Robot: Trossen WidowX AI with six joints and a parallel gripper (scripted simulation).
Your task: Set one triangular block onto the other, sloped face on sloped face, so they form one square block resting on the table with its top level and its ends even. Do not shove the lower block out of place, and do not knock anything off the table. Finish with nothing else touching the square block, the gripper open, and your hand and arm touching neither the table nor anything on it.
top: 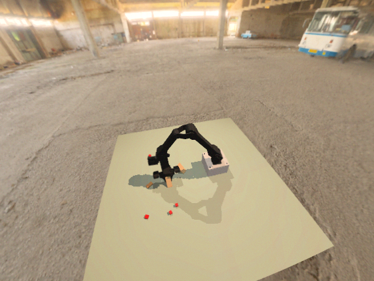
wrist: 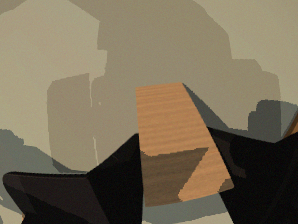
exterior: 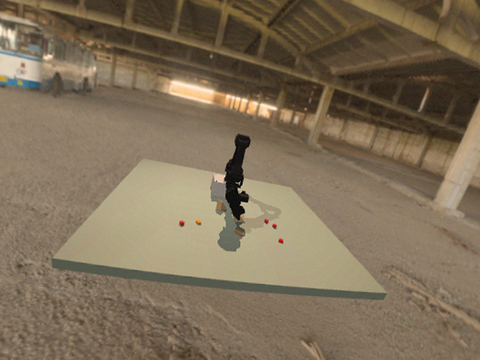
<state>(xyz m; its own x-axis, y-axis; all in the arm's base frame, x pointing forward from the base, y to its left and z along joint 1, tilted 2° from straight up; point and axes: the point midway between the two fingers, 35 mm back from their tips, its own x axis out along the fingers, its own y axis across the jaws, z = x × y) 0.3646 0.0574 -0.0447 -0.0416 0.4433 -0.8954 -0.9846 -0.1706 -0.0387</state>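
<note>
The flat brown piece is 140 mm ahead of my gripper tip and 10 mm below it. Also, from my gripper tip: orange piece (120 mm ahead, 210 mm to the right, 10 mm below).
</note>
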